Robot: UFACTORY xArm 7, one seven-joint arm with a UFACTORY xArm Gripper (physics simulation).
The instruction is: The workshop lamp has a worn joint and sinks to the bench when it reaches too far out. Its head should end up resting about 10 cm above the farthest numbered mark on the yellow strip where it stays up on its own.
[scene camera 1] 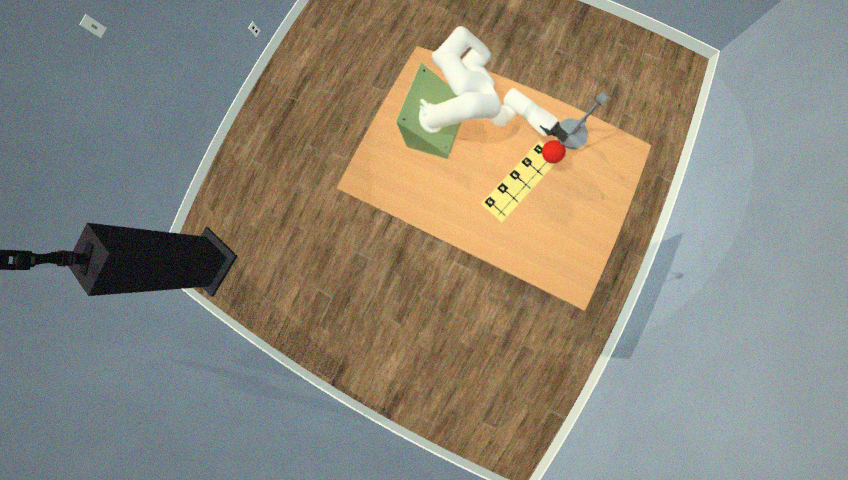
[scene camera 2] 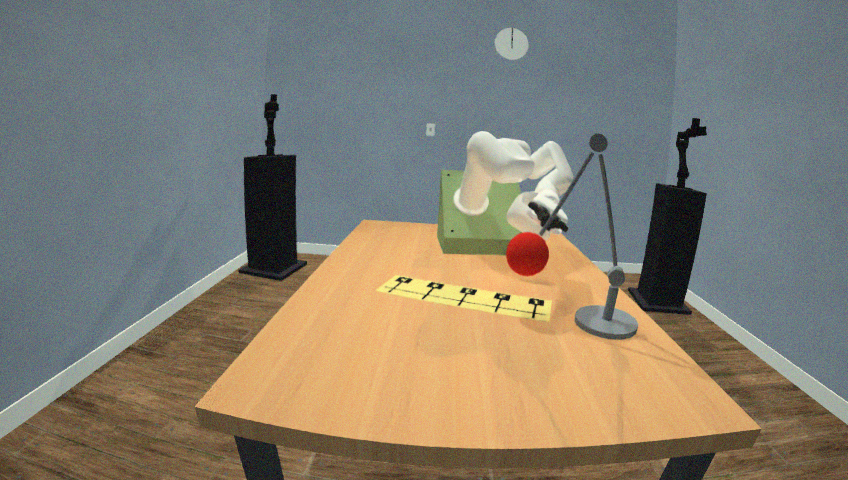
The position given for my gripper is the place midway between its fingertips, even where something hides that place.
I see my gripper (scene camera 2: 548, 222), a red ball head (scene camera 2: 527, 254), a yellow strip (scene camera 2: 493, 302) and a round grey lamp base (scene camera 2: 608, 322).
My gripper is seen too in scene camera 1 (scene camera 1: 566, 138). The yellow strip is seen too in scene camera 1 (scene camera 1: 520, 181).
